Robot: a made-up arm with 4 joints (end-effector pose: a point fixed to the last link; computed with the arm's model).
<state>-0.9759 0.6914 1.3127 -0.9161</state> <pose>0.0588 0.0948 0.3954 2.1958 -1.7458 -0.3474</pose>
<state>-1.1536 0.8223 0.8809 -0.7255</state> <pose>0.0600 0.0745 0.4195 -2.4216 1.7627 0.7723</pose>
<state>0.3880 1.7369 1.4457 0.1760</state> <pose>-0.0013 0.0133 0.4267 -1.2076 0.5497 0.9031</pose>
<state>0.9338 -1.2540 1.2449 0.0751</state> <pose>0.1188 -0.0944 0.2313 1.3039 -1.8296 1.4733</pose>
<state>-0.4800 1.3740 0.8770 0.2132</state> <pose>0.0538 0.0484 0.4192 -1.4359 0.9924 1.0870</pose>
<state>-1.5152 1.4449 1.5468 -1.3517</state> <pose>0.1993 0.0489 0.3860 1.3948 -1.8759 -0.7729</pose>
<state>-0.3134 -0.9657 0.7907 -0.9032</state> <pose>-0.0744 -0.0453 0.2574 2.0950 0.0493 0.8631</pose>
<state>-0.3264 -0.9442 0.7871 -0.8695</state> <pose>-0.0738 -0.0429 0.2594 2.1228 0.0155 0.8178</pose>
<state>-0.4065 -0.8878 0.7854 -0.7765</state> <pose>-0.0745 -0.0366 0.2702 2.2004 -0.0581 0.6420</pose>
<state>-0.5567 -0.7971 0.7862 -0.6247</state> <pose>-0.0746 -0.0275 0.2898 2.2881 -0.1655 0.3111</pose>
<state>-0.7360 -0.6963 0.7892 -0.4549</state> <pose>-0.0719 -0.0189 0.3116 2.3138 -0.2722 -0.0956</pose>
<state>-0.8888 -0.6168 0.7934 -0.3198</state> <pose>-0.0679 -0.0130 0.3286 2.2712 -0.3445 -0.4373</pose>
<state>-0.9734 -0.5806 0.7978 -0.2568</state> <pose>-0.0655 -0.0106 0.3376 2.2255 -0.3701 -0.6085</pose>
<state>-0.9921 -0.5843 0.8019 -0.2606</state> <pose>-0.0656 -0.0107 0.3398 2.2166 -0.3591 -0.6209</pose>
